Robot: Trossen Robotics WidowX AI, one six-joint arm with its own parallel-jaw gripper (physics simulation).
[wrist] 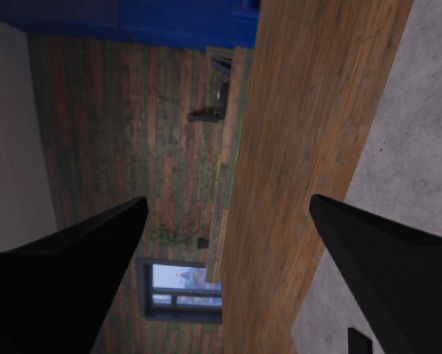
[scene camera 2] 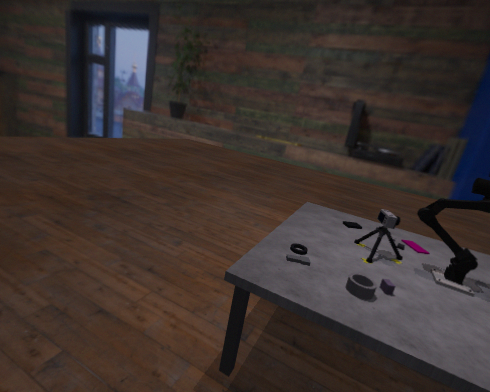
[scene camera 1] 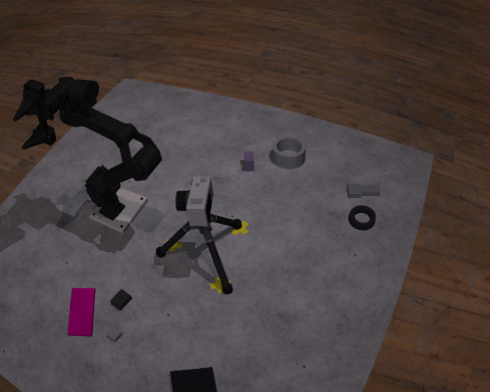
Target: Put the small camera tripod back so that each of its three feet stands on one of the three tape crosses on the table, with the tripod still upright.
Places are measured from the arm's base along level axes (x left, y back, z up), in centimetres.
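Pixels of known places: gripper, between the fingertips: (wrist: 229,203) (scene camera 1: 18,134); arm's base, origin of its link: (scene camera 2: 453,279) (scene camera 1: 112,209).
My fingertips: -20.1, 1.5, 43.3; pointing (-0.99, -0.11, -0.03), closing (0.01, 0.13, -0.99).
For each thing: its middle in the pictures, then the offset to it from my fingertips, as dx, dy, dz. "*": a spot on its surface instead.
- black tripod, middle of its body: (scene camera 1: 189,225) (scene camera 2: 388,236) +21.5, -31.8, -33.3
- yellow cross, middle of its body: (scene camera 1: 220,284) +16.8, -42.9, -44.5
- second cross, a spot on its surface: (scene camera 1: 174,243) * +18.1, -28.6, -38.7
- third cross, middle of its body: (scene camera 1: 239,227) +35.0, -36.7, -44.5
- magenta slab, middle of its body: (scene camera 1: 81,311) (scene camera 2: 414,246) -12.1, -17.6, -44.2
- dark block, middle of its body: (scene camera 1: 121,299) -2.2, -24.6, -43.8
- small grey piece, middle of its body: (scene camera 1: 114,334) -11.5, -29.8, -44.0
- black slab, middle of its body: (scene camera 1: 193,382) (scene camera 2: 352,225) -10.8, -54.0, -43.8
- grey cylinder ring, middle of its body: (scene camera 1: 289,152) (scene camera 2: 360,285) +66.1, -34.3, -42.2
- purple block, middle of its body: (scene camera 1: 249,161) (scene camera 2: 387,286) +56.7, -25.9, -42.6
- grey bar, middle of its body: (scene camera 1: 363,190) (scene camera 2: 298,259) +64.7, -60.9, -43.8
- black ring, middle of its body: (scene camera 1: 362,217) (scene camera 2: 298,248) +54.6, -64.7, -43.8
The black tripod (scene camera 1: 215,255) (scene camera 2: 377,245) stands upright with a grey-white camera (scene camera 1: 199,207) (scene camera 2: 388,219) on top. In the scene camera 1 view, its front foot (scene camera 1: 227,289) is at the right edge of one yellow cross (scene camera 1: 217,285). Its left foot (scene camera 1: 160,252) is left of and below a second cross (scene camera 1: 175,245). Its right rear foot (scene camera 1: 236,224) overlaps the upper left of the third cross (scene camera 1: 242,230). My gripper (scene camera 1: 19,133) (wrist: 229,203) is open and empty, raised far to the upper left of the tripod. The tripod does not show in the wrist view.
A magenta slab (scene camera 1: 81,312) (scene camera 2: 415,246), a dark block (scene camera 1: 121,299) and a small grey piece (scene camera 1: 114,334) lie front left. A black slab (scene camera 1: 193,381) lies in front. A grey cylinder ring (scene camera 1: 287,158), purple block (scene camera 1: 249,161), grey bar (scene camera 1: 363,190) and black ring (scene camera 1: 352,222) are behind and right.
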